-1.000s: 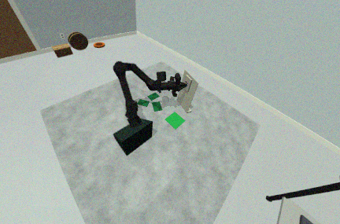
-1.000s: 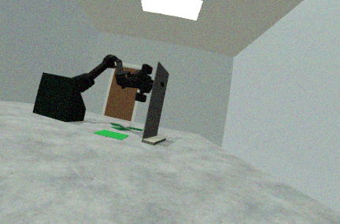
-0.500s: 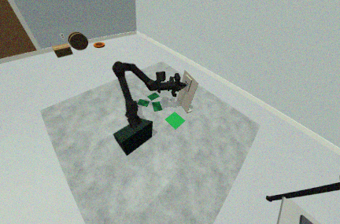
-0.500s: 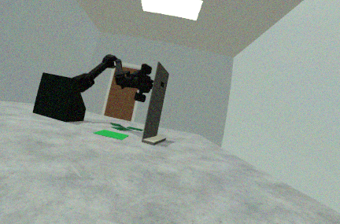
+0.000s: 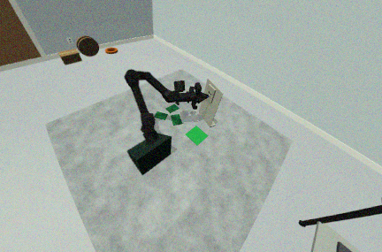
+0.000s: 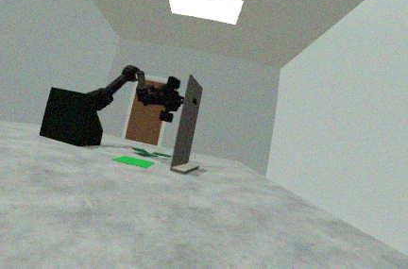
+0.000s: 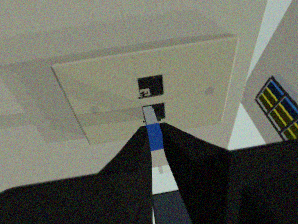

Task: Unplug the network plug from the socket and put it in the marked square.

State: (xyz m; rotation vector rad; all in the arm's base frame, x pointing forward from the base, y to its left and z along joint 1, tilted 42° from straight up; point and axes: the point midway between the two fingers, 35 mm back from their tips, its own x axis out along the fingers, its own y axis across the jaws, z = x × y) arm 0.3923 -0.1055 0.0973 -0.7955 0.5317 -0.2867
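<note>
Right now the green marked square is 130 mm behind my gripper tip, 70 mm to the right of it and 260 mm below it. Also, from my gripper tip: upright panel: 40 mm ahead, 10 mm to the right, 100 mm below.
</note>
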